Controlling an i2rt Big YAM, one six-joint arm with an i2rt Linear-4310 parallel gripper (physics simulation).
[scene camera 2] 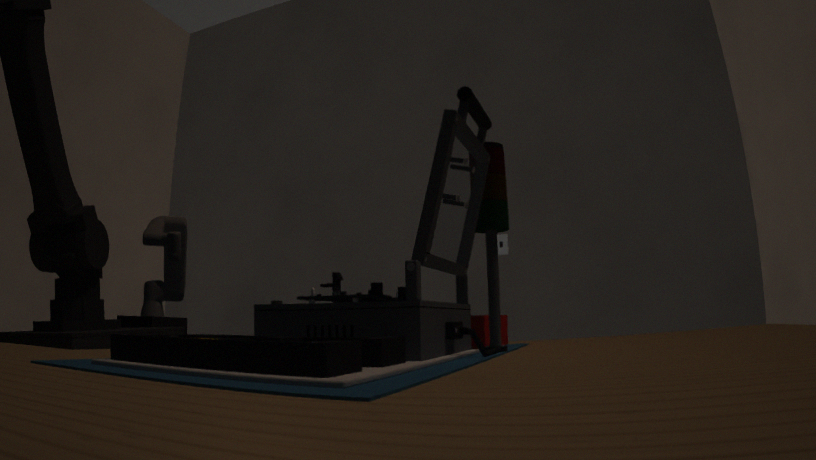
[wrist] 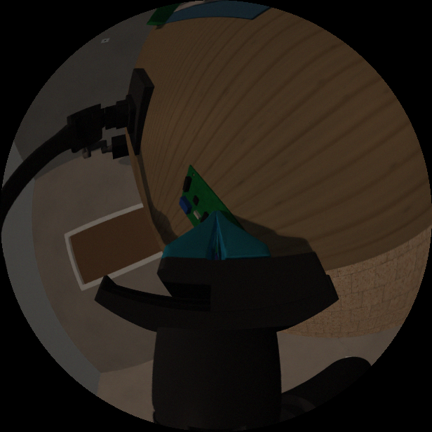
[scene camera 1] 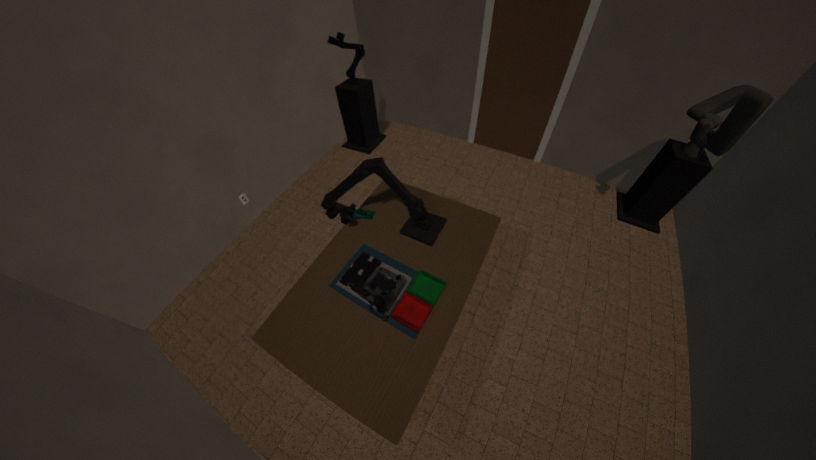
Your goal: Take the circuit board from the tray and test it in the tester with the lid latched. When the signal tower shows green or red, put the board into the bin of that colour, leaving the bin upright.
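Observation:
The green circuit board is at my fingertips, near the table's edge. In the wrist view part of it is hidden behind my teal fingers. My gripper is shut, its fingers together and the board not between them. I cannot tell if they touch it. The black tray is beside the tester. The tester's lid stands open. The signal tower is unlit. The green bin and red bin stand upright.
The arm's base plate stands on the wooden table. A blue mat lies under the tray and tester. Two pedestals with other arms stand farther back.

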